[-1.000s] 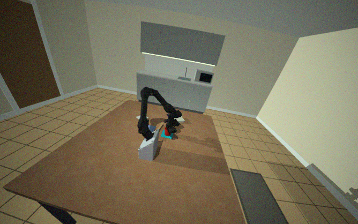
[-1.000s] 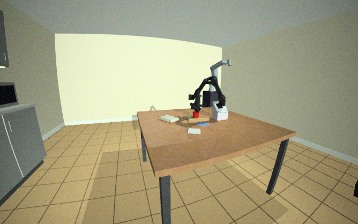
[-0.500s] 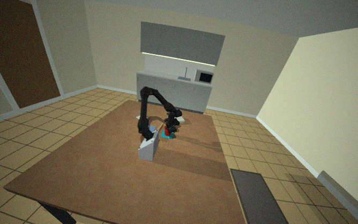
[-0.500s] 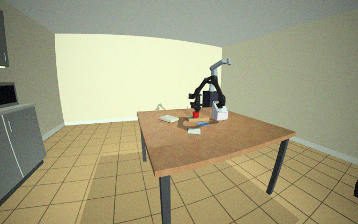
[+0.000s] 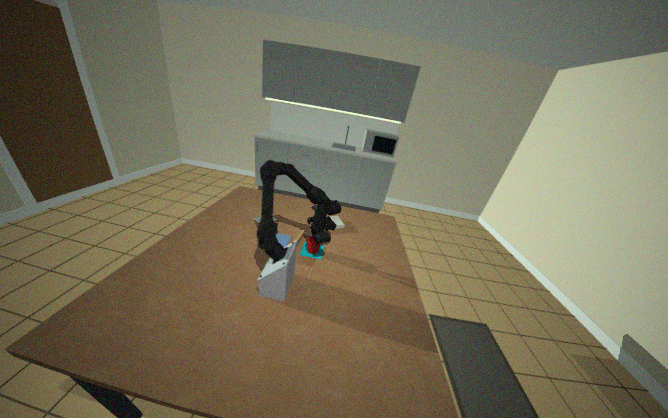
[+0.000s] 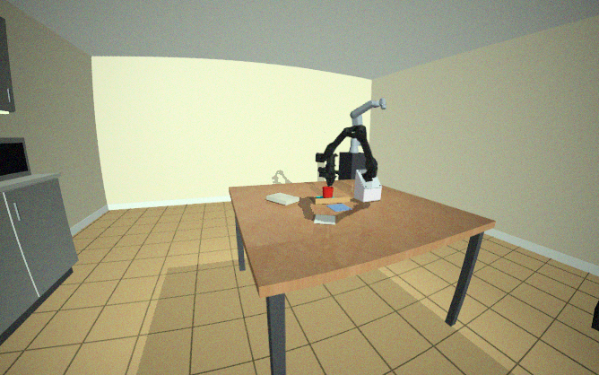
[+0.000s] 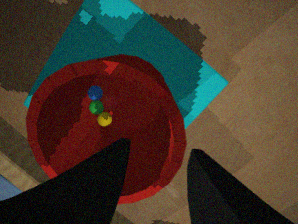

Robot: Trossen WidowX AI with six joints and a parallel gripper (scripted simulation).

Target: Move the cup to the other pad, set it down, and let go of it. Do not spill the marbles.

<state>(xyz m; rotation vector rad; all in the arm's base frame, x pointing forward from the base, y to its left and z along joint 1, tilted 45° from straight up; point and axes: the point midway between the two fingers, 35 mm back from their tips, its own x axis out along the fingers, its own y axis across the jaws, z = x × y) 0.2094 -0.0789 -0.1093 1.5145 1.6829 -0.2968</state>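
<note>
The red cup lies 40 mm below my gripper tip, 20 mm ahead of it and 10 mm to the left of it. The rest, counted from my gripper tip: wooden bar 110 mm to the left, 70 mm below, 50 mm ahead; then teal pad 90 mm below, 30 mm ahead, 10 mm to the left; then blue pad 210 mm to the left, 90 mm below, 70 mm ahead.
</note>
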